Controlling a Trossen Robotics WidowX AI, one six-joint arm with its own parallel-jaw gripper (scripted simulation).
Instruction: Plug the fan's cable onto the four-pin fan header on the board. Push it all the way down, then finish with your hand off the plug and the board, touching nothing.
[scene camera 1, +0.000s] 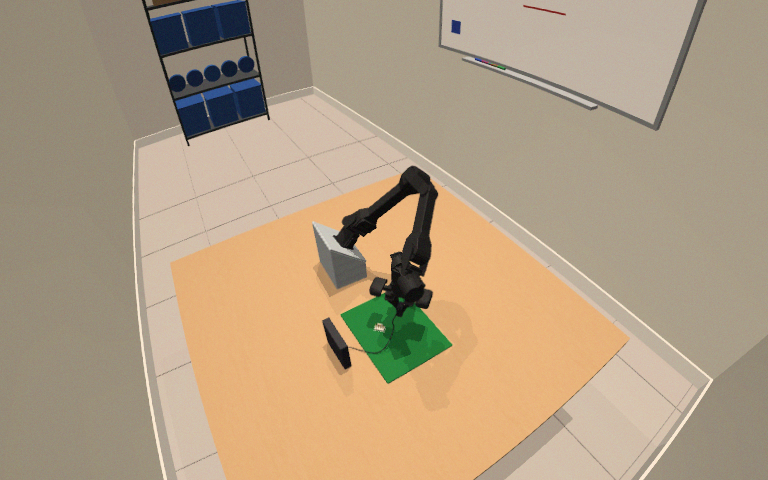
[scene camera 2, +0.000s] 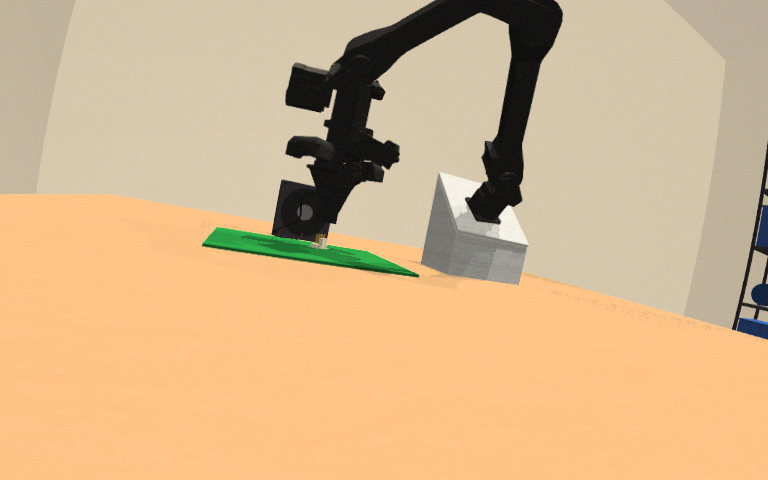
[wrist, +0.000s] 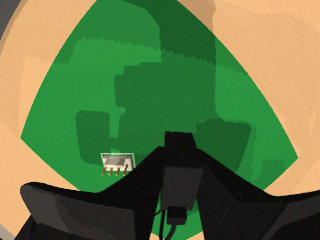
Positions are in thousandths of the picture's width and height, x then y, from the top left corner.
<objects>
my gripper: scene camera 1 521, 645; scene camera 2 429, 449; wrist 558, 644
</objects>
